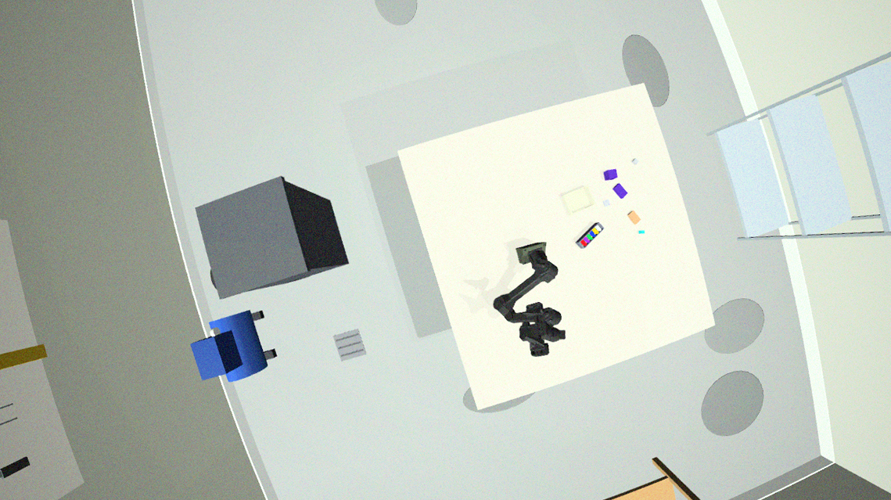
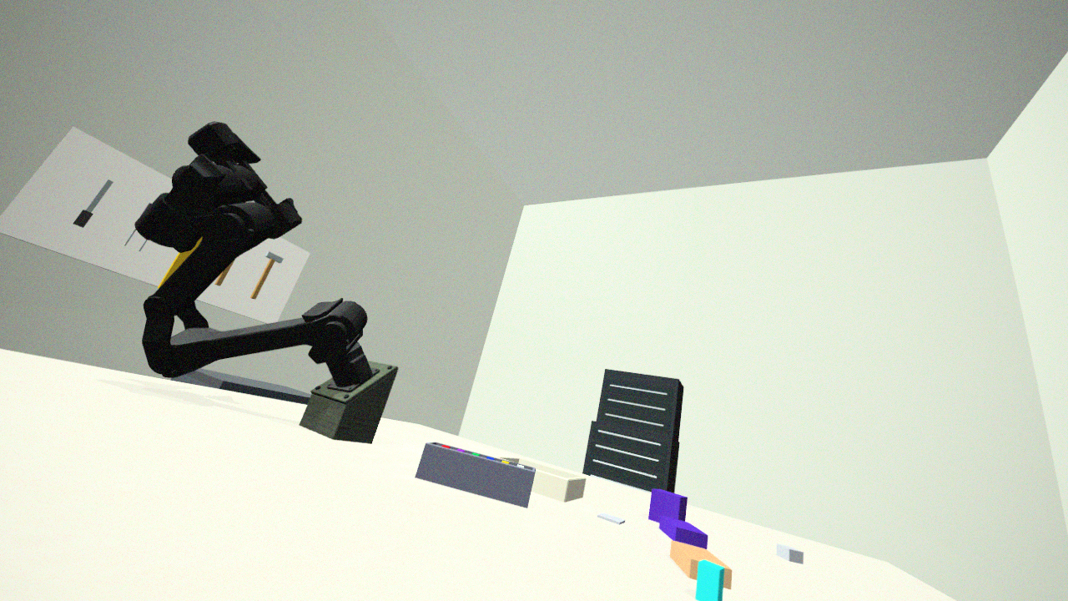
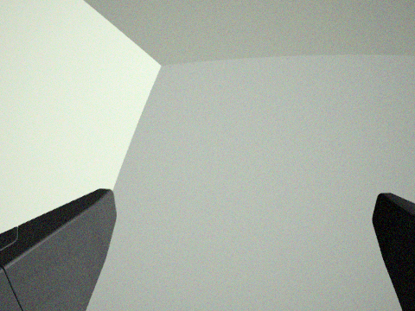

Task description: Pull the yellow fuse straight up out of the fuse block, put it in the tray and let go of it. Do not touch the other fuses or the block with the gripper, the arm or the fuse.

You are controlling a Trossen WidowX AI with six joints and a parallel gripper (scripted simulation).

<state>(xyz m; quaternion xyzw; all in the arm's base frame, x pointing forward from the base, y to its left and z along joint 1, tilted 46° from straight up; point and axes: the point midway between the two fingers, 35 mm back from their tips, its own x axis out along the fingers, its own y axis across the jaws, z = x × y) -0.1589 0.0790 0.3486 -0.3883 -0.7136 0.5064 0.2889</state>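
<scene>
Right now my gripper tip is 52 cm short of the yellow fuse, 38 cm above it and 18 cm to the right of it. From my gripper tip the other things lie so: cream tray (50 cm ahead, 40 cm below, 34 cm to the left); blue fuse (51 cm ahead, 38 cm below, 17 cm to the left); white fuse (54 cm ahead, 38 cm below, 19 cm to the left).
</scene>
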